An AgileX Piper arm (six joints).
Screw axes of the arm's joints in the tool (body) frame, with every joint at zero. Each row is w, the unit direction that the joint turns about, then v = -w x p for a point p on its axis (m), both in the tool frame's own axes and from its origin. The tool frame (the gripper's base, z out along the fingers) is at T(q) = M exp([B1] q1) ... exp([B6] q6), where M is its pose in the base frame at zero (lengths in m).
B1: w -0.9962 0 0.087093 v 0.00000 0.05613 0.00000
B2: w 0 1 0 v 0.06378 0.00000 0.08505
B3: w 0 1 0 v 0.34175 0.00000 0.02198
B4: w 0 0 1 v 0.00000 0.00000 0.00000
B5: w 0 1 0 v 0.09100 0.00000 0.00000
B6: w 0 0 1 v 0.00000 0.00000 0.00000
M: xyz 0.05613 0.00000 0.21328 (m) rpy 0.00 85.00 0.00 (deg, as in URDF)
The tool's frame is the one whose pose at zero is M.
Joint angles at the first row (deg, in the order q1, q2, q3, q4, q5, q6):
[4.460 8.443 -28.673 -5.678 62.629 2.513]
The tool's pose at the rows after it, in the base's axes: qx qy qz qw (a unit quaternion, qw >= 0); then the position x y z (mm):
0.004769, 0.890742, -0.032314, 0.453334, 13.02, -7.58, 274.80
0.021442, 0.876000, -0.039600, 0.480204, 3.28, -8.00, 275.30
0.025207, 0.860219, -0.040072, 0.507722, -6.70, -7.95, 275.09
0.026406, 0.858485, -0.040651, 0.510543, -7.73, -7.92, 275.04
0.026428, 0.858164, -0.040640, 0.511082, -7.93, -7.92, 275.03
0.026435, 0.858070, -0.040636, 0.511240, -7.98, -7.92, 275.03
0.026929, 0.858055, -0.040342, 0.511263, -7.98, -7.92, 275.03
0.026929, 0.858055, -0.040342, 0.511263, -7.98, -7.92, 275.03
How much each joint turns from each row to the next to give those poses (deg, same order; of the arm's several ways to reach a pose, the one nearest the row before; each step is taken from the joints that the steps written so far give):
[-2.614 -1.186 -0.001 0.000 0.001 0.000]
[-1.993 -3.567 0.000 0.003 -0.001 -0.003]
[-0.288 -3.717 0.000 -0.003 0.075 0.043]
[-0.146 -0.382 0.001 0.002 -0.002 -0.001]
[0.001 -0.074 -0.001 -0.001 0.003 0.001]
[0.001 -0.019 0.000 -0.001 -0.002 0.000]
[0.000 0.000 0.000 0.000 0.000 0.066]
[0.000 0.000 0.000 0.000 0.000 0.000]

